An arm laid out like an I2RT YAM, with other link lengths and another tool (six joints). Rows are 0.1 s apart.
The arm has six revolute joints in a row. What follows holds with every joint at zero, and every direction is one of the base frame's. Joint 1 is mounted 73.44 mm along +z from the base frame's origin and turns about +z. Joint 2 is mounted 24.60 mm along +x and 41.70 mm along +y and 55.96 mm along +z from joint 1 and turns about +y. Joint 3 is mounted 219.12 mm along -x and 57.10 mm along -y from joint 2 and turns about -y. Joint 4 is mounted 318.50 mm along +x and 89.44 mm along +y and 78.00 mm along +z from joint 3 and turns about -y. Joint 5 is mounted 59.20 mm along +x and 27.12 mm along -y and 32.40 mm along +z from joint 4 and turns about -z. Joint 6 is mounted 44.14 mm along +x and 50.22 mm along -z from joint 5 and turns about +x. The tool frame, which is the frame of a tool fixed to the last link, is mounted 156.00 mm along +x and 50.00 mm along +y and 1.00 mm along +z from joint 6; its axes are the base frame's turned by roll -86.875, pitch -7.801 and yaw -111.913 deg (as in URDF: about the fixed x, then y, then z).
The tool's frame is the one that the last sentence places.
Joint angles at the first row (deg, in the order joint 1, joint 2, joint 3, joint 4, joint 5, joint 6):
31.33, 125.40, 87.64, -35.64, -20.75, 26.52
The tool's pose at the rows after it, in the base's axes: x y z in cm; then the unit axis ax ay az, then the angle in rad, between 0 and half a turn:
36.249 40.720 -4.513 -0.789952 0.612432 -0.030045 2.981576
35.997 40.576 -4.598 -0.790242 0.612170 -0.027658 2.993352
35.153 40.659 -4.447 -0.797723 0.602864 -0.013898 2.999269
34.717 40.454 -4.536 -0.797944 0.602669 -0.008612 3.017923
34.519 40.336 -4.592 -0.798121 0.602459 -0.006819 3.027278
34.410 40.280 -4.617 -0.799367 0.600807 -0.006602 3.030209
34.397 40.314 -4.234 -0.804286 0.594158 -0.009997 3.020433
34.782 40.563 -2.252 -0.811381 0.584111 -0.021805 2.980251
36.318 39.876 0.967 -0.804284 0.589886 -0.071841 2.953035
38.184 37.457 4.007 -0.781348 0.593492 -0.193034 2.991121
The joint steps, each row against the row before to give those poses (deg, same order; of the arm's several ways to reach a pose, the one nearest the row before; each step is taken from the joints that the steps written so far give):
0.00, 0.00, -0.01, -0.19, -0.02, 0.00
0.00, 0.00, 0.00, -0.75, -0.03, -0.04
0.00, 0.00, 0.01, -1.31, -1.57, -1.18
0.00, 0.00, 0.00, -1.22, -0.18, -0.02
0.00, 0.00, 0.00, -0.59, 0.00, -0.05
0.00, 0.00, -0.01, -0.27, 0.00, -0.26
0.00, -0.43, 0.07, -0.21, 0.00, -1.03
0.00, -2.38, 0.09, -0.40, 0.14, -1.53
0.07, -4.99, 0.02, -1.29, 4.78, 0.16
1.88, -6.21, 0.00, -2.86, 14.45, 0.28

